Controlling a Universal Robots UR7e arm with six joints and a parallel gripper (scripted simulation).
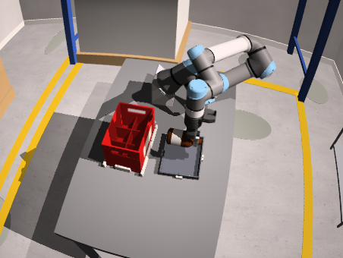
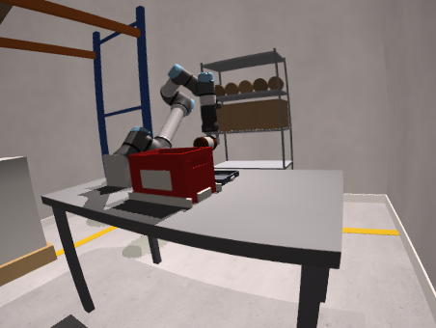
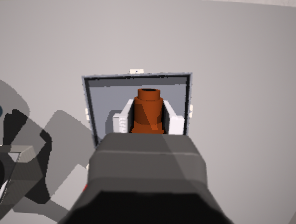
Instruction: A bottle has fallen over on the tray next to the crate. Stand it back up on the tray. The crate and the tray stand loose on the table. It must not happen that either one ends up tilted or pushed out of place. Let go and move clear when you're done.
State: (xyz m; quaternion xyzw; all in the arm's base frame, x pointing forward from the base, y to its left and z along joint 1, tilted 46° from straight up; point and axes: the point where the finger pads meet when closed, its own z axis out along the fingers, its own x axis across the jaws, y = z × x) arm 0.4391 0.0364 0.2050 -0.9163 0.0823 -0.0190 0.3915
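My gripper is now 5 cm to the left of the bottle, 1 cm past it and 1 cm above it. The rest, counted from my hand: tray: 16 cm below, 5 cm to the right, 3 cm behind; red crate: 32 cm to the right, 9 cm below, 5 cm behind.
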